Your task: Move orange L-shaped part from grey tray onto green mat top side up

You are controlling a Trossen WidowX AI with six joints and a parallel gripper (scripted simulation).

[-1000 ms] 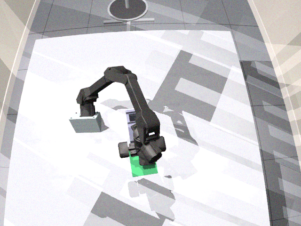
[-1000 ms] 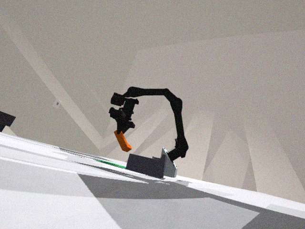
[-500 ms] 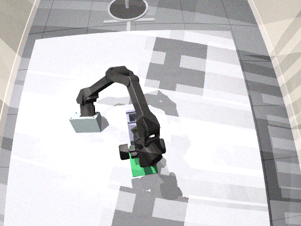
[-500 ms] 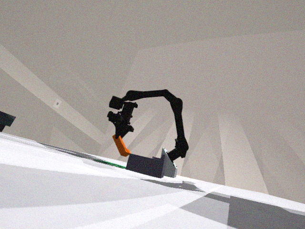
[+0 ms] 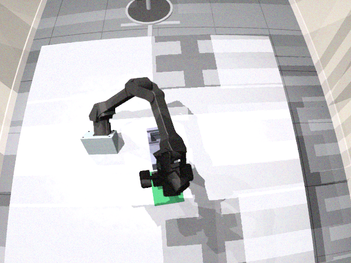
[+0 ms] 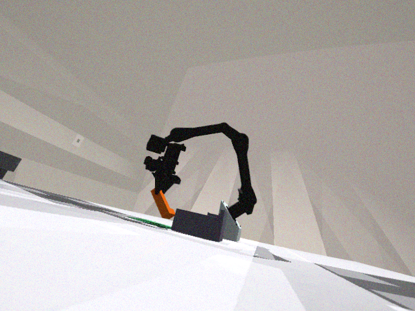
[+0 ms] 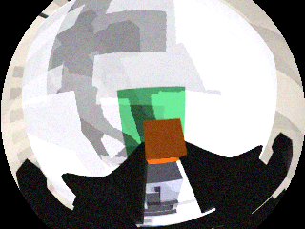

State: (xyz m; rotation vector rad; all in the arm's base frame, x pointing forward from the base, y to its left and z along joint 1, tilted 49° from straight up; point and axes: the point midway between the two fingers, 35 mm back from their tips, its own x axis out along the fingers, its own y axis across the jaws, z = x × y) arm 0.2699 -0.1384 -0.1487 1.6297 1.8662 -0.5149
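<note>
My gripper tip is 110 mm above the green mat and 20 mm to the right of it. From my gripper tip the other things lie so: orange L-shaped part 30 mm to the left, 30 mm below, 20 mm behind.
</note>
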